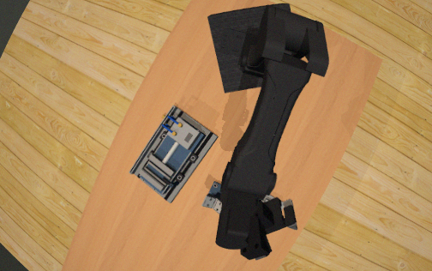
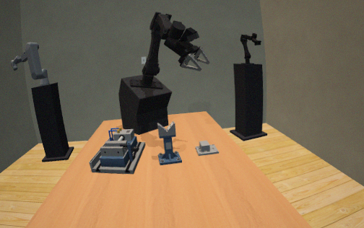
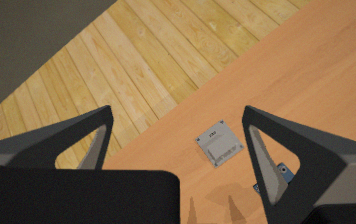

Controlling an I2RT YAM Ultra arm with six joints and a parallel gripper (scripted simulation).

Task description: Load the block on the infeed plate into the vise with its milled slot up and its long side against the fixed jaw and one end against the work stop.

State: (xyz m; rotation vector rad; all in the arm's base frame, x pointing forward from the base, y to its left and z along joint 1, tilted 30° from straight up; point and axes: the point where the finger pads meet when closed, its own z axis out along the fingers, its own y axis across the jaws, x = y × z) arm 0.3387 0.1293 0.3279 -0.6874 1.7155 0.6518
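My hand is 36 cm above the part, 2 cm to the left of it and 1 cm short of it. Also, from my hand: black rod (37 cm to the right, 29 cm below, 3 cm ahead); then infeed plate (37 cm below, 1 cm to the right, 1 cm ahead); then air cylinder body (37 cm to the right, 30 cm below, 14 cm behind).
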